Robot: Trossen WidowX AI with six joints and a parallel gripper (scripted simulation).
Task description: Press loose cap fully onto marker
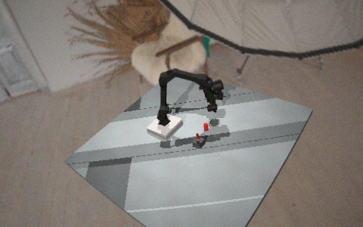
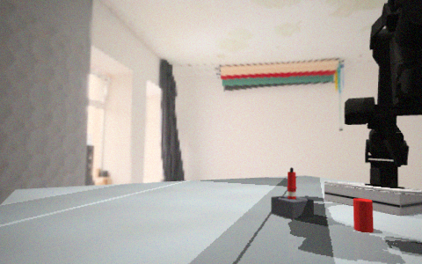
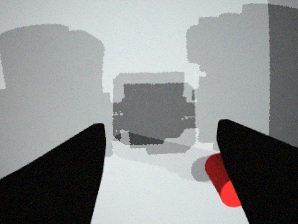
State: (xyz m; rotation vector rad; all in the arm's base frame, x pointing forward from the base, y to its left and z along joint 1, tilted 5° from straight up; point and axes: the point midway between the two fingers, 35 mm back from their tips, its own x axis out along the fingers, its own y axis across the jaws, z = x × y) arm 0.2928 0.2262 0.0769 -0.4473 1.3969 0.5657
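My gripper tip is 100 mm to the left of the red cap, 90 mm above it and 20 mm past it. Also, from my gripper tip: grey holder block 230 mm to the right, 100 mm below, 20 mm ahead.
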